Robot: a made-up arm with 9 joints. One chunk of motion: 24 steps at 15 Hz.
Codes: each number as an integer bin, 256 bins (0 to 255) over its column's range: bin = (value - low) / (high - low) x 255, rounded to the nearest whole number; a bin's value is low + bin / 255 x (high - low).
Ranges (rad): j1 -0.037..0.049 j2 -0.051..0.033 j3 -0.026..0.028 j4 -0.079..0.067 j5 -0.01..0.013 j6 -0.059..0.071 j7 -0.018..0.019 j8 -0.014..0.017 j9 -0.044..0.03
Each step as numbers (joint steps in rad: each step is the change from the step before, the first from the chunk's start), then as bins.
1 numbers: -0.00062 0.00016 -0.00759 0.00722 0.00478 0.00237 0.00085 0.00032 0.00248
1 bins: 108 155 87 151 164 120 130 118 160
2 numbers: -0.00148 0.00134 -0.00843 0.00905 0.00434 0.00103 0.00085 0.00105 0.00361
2 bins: 105 159 83 154 159 118 130 124 164
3 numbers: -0.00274 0.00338 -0.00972 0.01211 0.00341 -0.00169 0.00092 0.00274 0.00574
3 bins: 102 165 77 159 149 112 130 138 171
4 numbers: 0.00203 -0.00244 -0.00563 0.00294 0.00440 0.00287 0.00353 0.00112 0.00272
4 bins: 116 147 96 143 160 121 148 124 161
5 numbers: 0.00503 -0.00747 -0.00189 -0.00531 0.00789 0.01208 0.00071 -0.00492 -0.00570
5 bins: 125 132 114 129 198 139 129 75 132
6 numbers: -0.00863 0.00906 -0.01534 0.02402 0.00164 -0.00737 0.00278 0.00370 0.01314
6 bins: 84 182 50 180 129 101 143 146 197
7 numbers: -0.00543 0.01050 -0.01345 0.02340 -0.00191 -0.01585 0.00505 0.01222 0.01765
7 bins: 94 187 59 179 90 85 159 216 212
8 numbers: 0.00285 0.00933 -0.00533 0.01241 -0.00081 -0.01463 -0.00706 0.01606 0.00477
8 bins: 118 183 98 160 102 87 75 247 168
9 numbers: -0.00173 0.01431 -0.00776 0.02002 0.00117 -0.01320 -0.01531 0.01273 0.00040
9 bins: 105 198 86 173 124 90 19 220 153
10 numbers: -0.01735 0.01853 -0.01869 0.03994 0.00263 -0.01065 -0.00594 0.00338 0.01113
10 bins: 58 211 35 208 140 95 83 143 190
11 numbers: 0.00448 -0.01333 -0.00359 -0.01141 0.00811 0.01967 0.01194 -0.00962 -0.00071
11 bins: 123 114 106 118 201 154 206 36 149
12 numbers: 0.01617 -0.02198 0.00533 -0.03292 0.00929 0.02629 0.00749 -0.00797 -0.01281
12 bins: 158 88 148 80 214 167 176 50 107
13 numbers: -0.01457 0.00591 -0.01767 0.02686 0.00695 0.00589 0.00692 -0.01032 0.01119
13 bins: 67 173 39 185 188 127 172 30 190
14 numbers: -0.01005 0.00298 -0.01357 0.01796 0.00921 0.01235 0.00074 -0.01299 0.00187
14 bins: 80 164 59 169 213 140 129 8 158
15 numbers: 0.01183 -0.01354 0.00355 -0.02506 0.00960 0.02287 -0.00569 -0.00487 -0.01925
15 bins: 145 114 140 94 217 161 85 75 85
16 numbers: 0.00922 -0.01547 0.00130 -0.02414 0.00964 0.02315 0.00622 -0.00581 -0.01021
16 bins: 137 108 129 96 218 161 167 67 116
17 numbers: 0.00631 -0.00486 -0.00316 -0.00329 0.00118 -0.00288 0.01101 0.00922 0.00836
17 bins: 128 140 108 132 124 110 200 191 180
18 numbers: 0.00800 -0.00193 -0.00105 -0.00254 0.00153 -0.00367 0.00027 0.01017 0.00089
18 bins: 133 149 118 134 128 109 126 199 155
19 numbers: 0.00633 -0.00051 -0.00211 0.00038 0.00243 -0.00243 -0.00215 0.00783 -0.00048
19 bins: 128 153 113 139 138 111 109 180 150
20 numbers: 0.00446 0.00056 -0.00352 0.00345 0.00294 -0.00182 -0.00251 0.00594 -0.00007
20 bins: 123 157 106 144 143 112 107 164 151
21 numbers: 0.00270 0.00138 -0.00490 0.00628 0.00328 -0.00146 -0.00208 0.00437 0.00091
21 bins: 118 159 100 149 147 113 110 151 155
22 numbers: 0.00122 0.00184 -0.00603 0.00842 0.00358 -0.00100 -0.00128 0.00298 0.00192
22 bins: 113 160 94 153 151 114 115 140 158
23 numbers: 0.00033 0.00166 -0.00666 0.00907 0.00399 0.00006 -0.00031 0.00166 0.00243
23 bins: 111 160 91 154 155 116 122 129 160
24 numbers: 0.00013 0.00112 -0.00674 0.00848 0.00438 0.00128 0.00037 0.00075 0.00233
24 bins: 110 158 91 153 159 118 127 121 160
